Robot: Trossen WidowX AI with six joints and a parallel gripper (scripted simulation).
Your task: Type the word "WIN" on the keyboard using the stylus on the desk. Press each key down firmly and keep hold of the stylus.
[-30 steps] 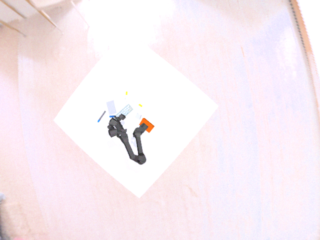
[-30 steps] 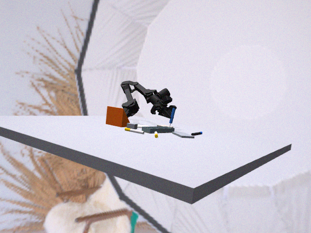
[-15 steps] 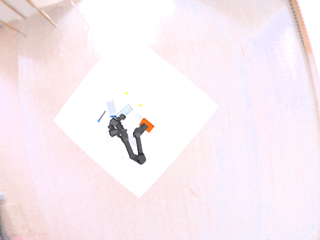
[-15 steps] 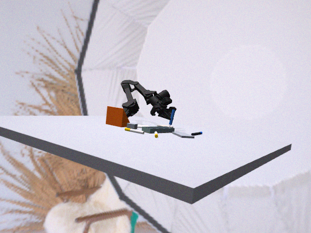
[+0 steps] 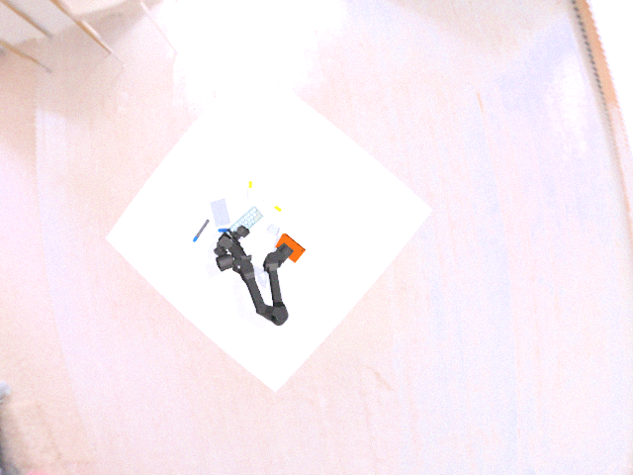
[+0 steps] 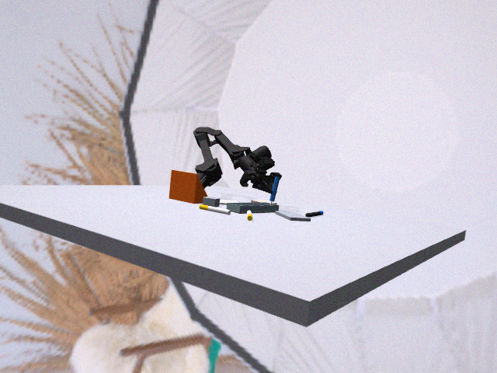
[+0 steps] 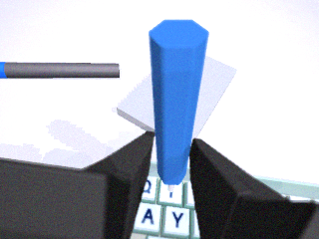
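Now: the W key 6 cm behind my gripper tip, 11 cm to the right of it and 6 cm below it. From my gripper tip the other things lie so: flat grey block: 11 cm ahead, 3 cm to the right, 7 cm below; blue stylus: 2 cm below.
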